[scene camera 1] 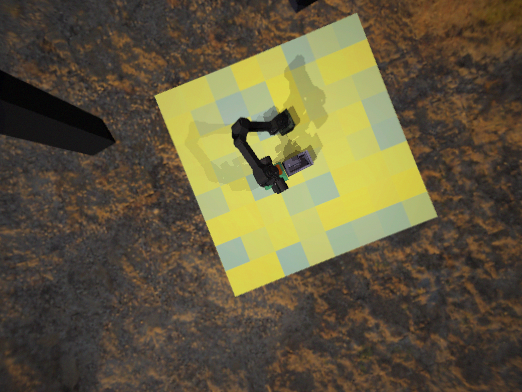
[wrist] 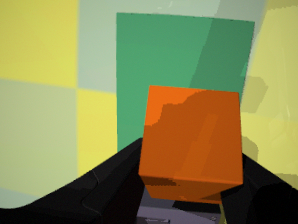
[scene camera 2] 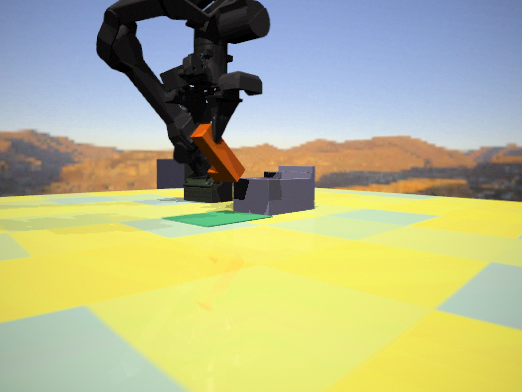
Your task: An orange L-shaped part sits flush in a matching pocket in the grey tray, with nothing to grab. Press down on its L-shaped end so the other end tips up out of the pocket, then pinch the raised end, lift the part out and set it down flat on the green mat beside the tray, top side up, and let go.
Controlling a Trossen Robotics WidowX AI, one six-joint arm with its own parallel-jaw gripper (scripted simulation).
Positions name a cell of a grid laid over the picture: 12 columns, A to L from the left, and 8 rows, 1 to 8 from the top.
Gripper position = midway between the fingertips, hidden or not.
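There's a green mat (scene camera 2: E5), and you'd find the mat (wrist: H2) too. There's also an orange L-shaped part (scene camera 2: F4), the same part (wrist: H6) showing again, and it's being carried by my gripper (scene camera 2: E3), with the gripper (wrist: H6) visible there as well.
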